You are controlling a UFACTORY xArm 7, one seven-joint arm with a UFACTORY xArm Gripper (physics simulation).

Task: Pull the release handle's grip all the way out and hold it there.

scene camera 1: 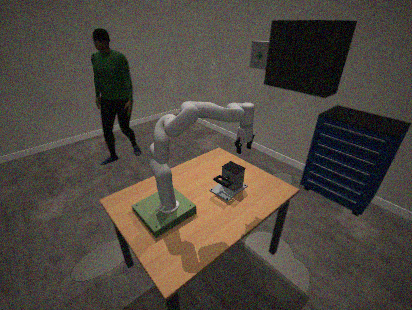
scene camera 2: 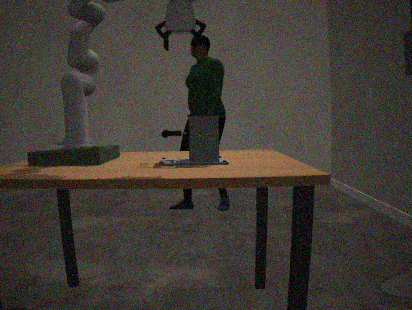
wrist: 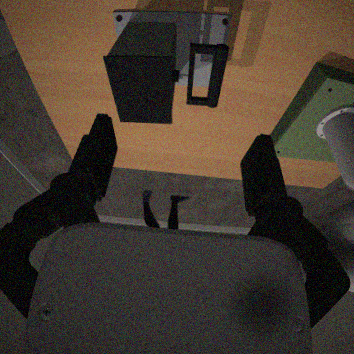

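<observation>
The release handle's black loop-shaped grip [scene camera 1: 218,178] [scene camera 2: 172,133] [wrist: 219,75] sticks out sideways from a dark grey box-shaped housing [scene camera 1: 233,175] [scene camera 2: 204,140] [wrist: 142,85], on the side facing the arm's base. A small gap shows between grip and housing. The housing stands upright on a light metal plate [scene camera 2: 172,162] [wrist: 190,30] on the table. My gripper [scene camera 1: 244,148] [scene camera 2: 181,45] [wrist: 182,138] is open and empty, high above the table and well above the housing and grip, touching neither. In the scene camera 2 view one fingertip is hard to tell against the person's dark head.
The arm stands on a green block [scene camera 1: 145,212] [scene camera 2: 75,156] [wrist: 310,120] on the wooden table [scene camera 1: 260,180] [scene camera 2: 280,165] [wrist: 240,120]. A person in green [scene camera 1: 112,75] [scene camera 2: 206,85] stands beyond the table. A blue drawer cabinet [scene camera 1: 350,155] and a dark wall cabinet [scene camera 1: 310,55] are at the right.
</observation>
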